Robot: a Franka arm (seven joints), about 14 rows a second.
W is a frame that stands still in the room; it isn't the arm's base.
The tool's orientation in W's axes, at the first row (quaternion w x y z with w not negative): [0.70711 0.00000 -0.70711 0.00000]
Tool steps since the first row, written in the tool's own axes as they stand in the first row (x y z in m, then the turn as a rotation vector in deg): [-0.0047 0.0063 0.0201 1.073 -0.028 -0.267]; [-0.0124 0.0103 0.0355 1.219 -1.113 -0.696]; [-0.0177 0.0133 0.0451 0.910 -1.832 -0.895]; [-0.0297 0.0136 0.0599 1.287 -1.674 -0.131]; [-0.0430 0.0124 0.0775 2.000 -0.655 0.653]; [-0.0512 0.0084 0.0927 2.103 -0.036 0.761]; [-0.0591 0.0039 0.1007 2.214 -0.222 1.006]
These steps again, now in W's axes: [-0.0201 0.0063 -0.0047 0.267 -0.028 1.073]; [-0.0355 0.0103 -0.0124 0.696 -1.113 1.219]; [-0.0451 0.0133 -0.0177 0.895 -1.832 0.910]; [-0.0599 0.0136 -0.0297 0.131 -1.674 1.287]; [-0.0775 0.0124 -0.0430 -0.653 -0.655 2.000]; [-0.0927 0.0084 -0.0512 -0.761 -0.036 2.103]; [-0.1007 0.0039 -0.0591 -1.006 -0.222 2.214]
